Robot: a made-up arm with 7 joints. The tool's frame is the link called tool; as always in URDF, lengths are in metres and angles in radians. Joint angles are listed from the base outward. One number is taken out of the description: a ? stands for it. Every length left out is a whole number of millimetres.
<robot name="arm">
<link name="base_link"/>
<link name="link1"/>
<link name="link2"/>
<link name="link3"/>
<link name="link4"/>
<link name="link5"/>
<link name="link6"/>
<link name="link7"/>
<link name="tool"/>
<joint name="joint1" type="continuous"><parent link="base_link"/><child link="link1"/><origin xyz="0.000 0.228 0.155" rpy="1.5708 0.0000 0.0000"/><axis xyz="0 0 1"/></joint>
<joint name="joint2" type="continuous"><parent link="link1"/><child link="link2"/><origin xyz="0.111 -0.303 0.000" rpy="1.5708 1.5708 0.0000"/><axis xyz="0 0 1"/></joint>
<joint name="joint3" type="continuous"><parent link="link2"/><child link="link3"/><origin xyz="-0.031 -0.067 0.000" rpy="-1.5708 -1.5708 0.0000"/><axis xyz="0 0 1"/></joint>
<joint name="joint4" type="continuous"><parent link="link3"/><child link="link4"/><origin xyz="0.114 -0.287 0.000" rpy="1.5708 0.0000 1.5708"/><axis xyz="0 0 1"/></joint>
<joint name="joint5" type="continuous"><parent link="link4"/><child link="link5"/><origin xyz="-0.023 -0.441 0.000" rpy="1.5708 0.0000 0.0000"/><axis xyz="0 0 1"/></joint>
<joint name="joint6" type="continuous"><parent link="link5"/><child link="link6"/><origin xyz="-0.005 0.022 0.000" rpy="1.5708 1.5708 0.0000"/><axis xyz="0 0 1"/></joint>
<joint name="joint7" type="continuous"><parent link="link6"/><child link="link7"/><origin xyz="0.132 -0.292 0.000" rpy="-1.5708 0.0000 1.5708"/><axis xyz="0 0 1"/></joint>
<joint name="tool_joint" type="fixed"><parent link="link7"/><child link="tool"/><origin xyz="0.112 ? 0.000" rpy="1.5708 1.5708 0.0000"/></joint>
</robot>
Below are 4 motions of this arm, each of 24 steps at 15 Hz.
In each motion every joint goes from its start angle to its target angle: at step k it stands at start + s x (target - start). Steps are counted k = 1, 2, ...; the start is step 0. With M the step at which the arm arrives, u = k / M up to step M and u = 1 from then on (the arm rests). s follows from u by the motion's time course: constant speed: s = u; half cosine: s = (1 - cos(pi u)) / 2; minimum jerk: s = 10 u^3 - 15 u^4 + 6 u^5.
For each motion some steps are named. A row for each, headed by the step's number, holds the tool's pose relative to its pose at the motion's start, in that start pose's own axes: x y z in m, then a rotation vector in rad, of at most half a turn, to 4 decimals.
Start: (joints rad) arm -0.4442 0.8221 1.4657 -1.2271 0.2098 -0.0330 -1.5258
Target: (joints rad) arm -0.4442 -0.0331 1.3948 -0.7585 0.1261 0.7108 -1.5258
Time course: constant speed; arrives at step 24
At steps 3, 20, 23, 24:
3: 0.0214 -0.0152 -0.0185 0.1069 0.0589 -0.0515
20: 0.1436 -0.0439 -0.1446 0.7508 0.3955 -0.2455
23: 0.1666 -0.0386 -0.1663 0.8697 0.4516 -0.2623
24: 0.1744 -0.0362 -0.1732 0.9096 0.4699 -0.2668

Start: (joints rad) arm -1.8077 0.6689 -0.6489 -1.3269 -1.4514 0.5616 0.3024
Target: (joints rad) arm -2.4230 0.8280 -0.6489 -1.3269 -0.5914 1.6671 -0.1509
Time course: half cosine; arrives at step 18
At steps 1, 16, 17, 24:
1: 0.0009 0.0025 0.0010 0.0012 0.0018 0.0057
16: 0.1795 0.3665 0.0616 0.5289 0.5647 0.7382
17: 0.1840 0.3760 0.0618 0.5509 0.5828 0.7543
24: 0.1855 0.3791 0.0619 0.5585 0.5889 0.7597

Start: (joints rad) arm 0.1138 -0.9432 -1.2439 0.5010 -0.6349 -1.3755 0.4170
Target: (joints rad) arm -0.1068 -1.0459 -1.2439 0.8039 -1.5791 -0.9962 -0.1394
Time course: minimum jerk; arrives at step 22
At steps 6, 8, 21, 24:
6: -0.0053 0.0100 -0.0227 0.1114 0.1187 0.0807
8: -0.0122 0.0205 -0.0472 0.2294 0.2401 0.1512
21: -0.1152 0.1074 -0.2165 1.0334 0.9979 0.3520
24: -0.1155 0.1076 -0.2167 1.0344 0.9989 0.3520

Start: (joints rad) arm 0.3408 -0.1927 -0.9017 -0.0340 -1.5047 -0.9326 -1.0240
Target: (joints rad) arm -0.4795 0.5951 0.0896 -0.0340 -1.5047 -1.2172 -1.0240
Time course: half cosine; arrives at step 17
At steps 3, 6, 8, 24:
3: -0.0529 -0.0452 0.0064 0.0404 -0.0464 -0.1198
6: -0.2323 -0.1427 0.0056 0.1538 -0.1911 -0.4225
8: -0.4188 -0.1916 -0.0237 0.2595 -0.3377 -0.6578
24: -0.9770 -0.1483 -0.3149 0.6367 -0.8641 -1.1569

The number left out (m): -0.100
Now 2 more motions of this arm.
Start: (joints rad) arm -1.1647 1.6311 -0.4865 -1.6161 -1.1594 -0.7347 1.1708
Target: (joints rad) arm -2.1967 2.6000 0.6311 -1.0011 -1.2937 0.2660 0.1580
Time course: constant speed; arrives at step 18
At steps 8, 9, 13, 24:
8: 0.0092 0.3374 -0.0123 0.8012 -0.5123 -0.3497
9: 0.0186 0.3600 -0.0124 0.8522 -0.6074 -0.3980
13: 0.0626 0.3988 -0.0279 0.9098 -1.0399 -0.5343
24: 0.0939 0.3314 -0.0793 0.6492 -1.5792 -0.4643

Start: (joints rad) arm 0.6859 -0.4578 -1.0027 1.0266 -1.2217 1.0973 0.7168
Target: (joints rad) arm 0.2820 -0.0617 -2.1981 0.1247 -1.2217 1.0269 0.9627
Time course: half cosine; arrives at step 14
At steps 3, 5, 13, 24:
3: 0.0031 -0.0215 0.0368 -0.0019 0.0432 0.1566
5: 0.0242 -0.0564 0.0957 0.0064 0.1255 0.4137
13: 0.2935 -0.1026 0.2683 0.1579 0.5643 1.5212
24: 0.2998 -0.1008 0.2698 0.1618 0.5729 1.5417

